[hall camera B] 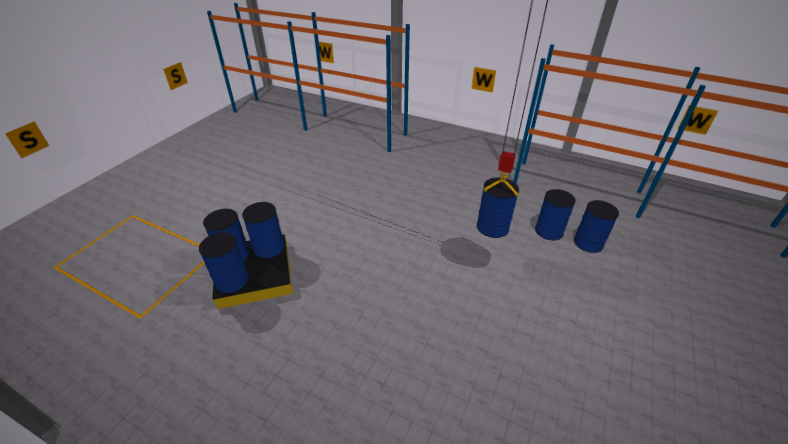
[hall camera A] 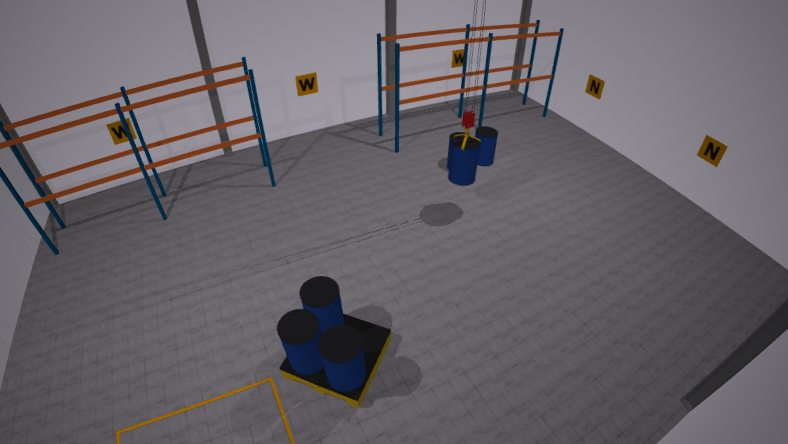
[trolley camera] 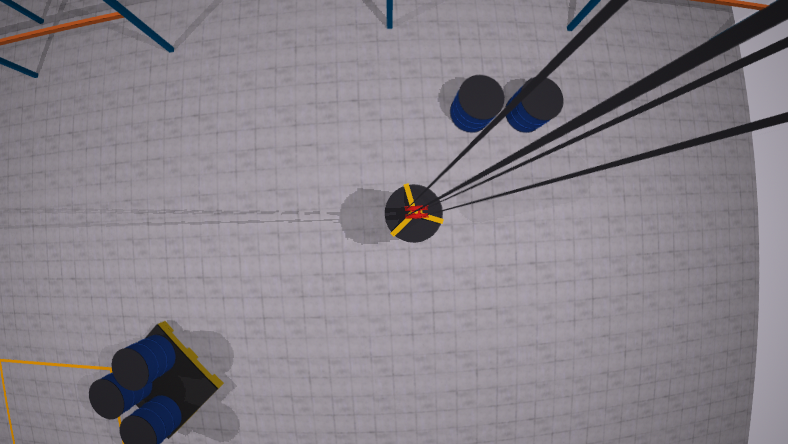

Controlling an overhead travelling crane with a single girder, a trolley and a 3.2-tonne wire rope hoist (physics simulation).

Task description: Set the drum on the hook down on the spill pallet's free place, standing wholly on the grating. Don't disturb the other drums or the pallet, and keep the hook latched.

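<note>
A blue drum with a black lid point(hall camera A: 462, 165) point(hall camera B: 496, 214) point(trolley camera: 425, 232) hangs upright under the red hook block, its shadow apart from it on the floor. My gripper point(hall camera A: 466, 137) point(hall camera B: 502, 186) point(trolley camera: 415, 212), a yellow three-legged grab, is shut on this drum. The black spill pallet with yellow sides point(hall camera A: 376, 367) point(hall camera B: 253, 296) point(trolley camera: 191, 354) stands well away. It bears three blue drums: one point(hall camera A: 322, 311) point(hall camera B: 264, 234), another point(hall camera A: 302, 350) point(hall camera B: 221, 220) and a third point(hall camera A: 344, 366) point(hall camera B: 223, 270). Its free place is the front right corner in hall camera B. The hook latch is too small to tell.
Two blue drums, one point(hall camera B: 554, 216) point(trolley camera: 481, 96) and another point(hall camera B: 595, 227) point(trolley camera: 544, 100), stand on the floor near the hanging drum. Racks, one point(hall camera A: 140, 161) point(hall camera B: 388, 93) and another point(hall camera A: 397, 99) point(hall camera B: 670, 151), line the W wall. A yellow floor outline point(hall camera A: 195, 405) point(hall camera B: 98, 292) lies beside the pallet.
</note>
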